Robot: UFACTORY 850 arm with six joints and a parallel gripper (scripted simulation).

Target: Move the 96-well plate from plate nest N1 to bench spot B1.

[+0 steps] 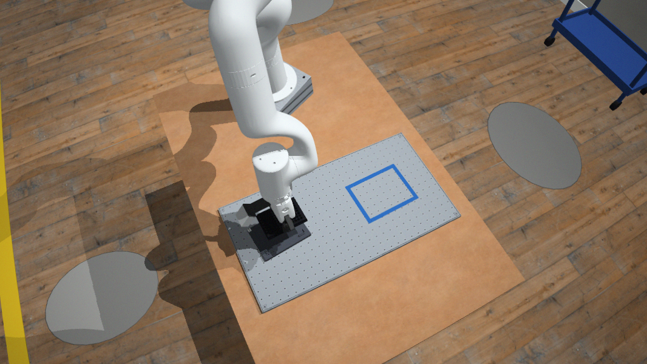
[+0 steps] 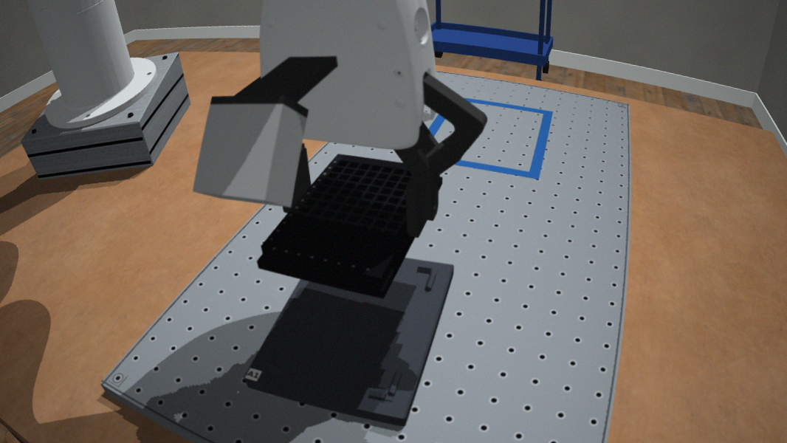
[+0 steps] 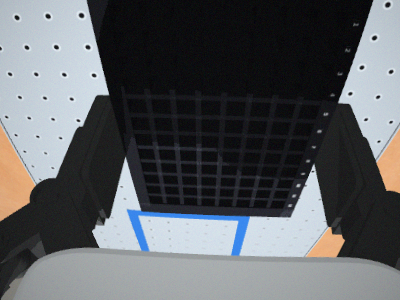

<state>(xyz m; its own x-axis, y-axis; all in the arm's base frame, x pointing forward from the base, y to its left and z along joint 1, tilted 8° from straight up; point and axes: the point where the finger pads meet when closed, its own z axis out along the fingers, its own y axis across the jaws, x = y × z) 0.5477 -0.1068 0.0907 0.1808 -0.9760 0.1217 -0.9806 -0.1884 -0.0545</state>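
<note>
The dark plate nest N1 is 2 cm to the right of my hand and 10 cm below it. From my hand the other things lie so: black 96-well plate (1 cm below).
</note>
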